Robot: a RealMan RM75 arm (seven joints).
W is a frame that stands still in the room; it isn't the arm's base.
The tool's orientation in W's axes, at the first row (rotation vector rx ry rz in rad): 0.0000 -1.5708 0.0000
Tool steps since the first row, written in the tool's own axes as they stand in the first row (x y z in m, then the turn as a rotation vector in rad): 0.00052 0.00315 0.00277 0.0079 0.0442 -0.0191; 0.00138 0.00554 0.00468 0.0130 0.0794 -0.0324; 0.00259 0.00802 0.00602 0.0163 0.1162 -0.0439; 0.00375 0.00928 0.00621 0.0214 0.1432 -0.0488; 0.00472 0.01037 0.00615 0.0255 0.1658 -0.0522; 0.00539 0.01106 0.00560 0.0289 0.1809 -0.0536; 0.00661 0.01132 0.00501 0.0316 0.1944 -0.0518; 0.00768 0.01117 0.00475 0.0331 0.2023 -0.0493; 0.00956 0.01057 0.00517 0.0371 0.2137 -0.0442; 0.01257 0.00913 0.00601 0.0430 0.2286 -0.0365; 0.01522 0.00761 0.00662 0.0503 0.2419 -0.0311; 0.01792 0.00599 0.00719 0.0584 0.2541 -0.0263
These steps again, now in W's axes. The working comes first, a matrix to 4 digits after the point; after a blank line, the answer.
The tool's axes in the first row as the columns of a matrix, in W's axes (used below as rounded here):
0.0000 0.0000 -1.0000
0.0000 1.0000 0.0000
1.0000 0.0000 0.0000

-0.00277 0.00315 0.00052 0.0191 0.0442 0.0079; -0.00468 0.00554 0.00138 0.0324 0.0794 0.0130; -0.00602 0.00802 0.00259 0.0439 0.1162 0.0163; -0.00621 0.00928 0.00375 0.0488 0.1432 0.0214; -0.00615 0.01037 0.00472 0.0522 0.1658 0.0255; -0.00560 0.01106 0.00539 0.0536 0.1809 0.0289; -0.00501 0.01132 0.00661 0.0518 0.1944 0.0316; -0.00475 0.01117 0.00768 0.0493 0.2023 0.0331; -0.00517 0.01057 0.00956 0.0442 0.2137 0.0371; -0.00601 0.00913 0.01257 0.0365 0.2286 0.0430; -0.00662 0.00761 0.01522 0.0311 0.2419 0.0503; -0.00719 0.00599 0.01792 0.0263 0.2541 0.0584
